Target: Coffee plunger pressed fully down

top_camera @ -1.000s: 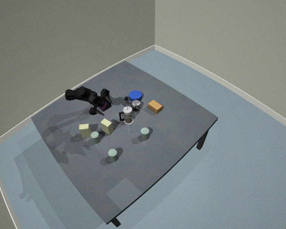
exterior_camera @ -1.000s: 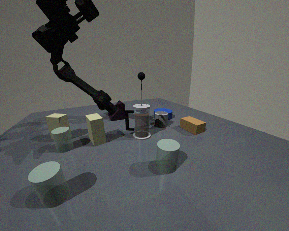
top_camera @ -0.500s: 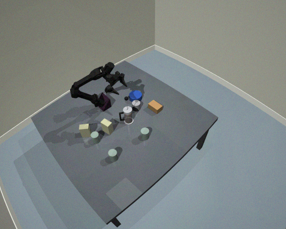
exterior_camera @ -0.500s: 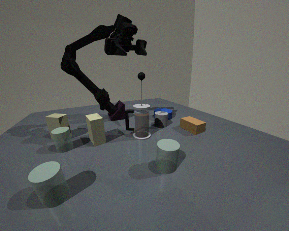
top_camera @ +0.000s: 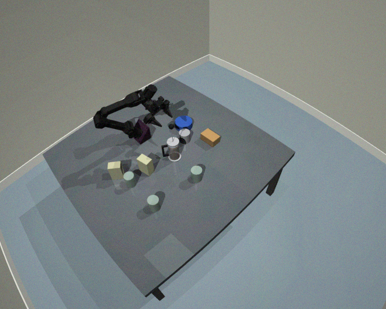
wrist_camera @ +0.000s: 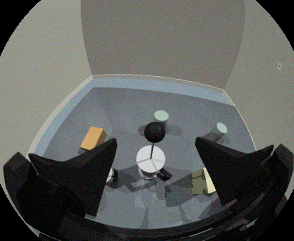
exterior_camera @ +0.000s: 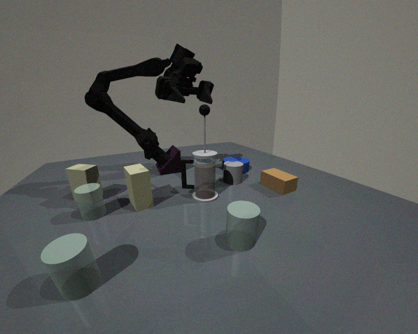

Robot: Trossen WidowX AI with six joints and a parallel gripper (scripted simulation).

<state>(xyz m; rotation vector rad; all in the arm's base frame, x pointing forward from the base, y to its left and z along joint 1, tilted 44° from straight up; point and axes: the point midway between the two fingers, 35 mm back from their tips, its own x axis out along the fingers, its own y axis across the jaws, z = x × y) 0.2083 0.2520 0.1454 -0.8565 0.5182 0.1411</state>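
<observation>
Now: gripper tip 150 mm above the glass coffee press, 20 mm short of it and 10 mm to the left of it. The rest, counted from my gripper tip: grey cylinder 250 mm below, 140 mm to the left, 60 mm behind; orange box 270 mm to the left, 260 mm below, 50 mm ahead.
</observation>
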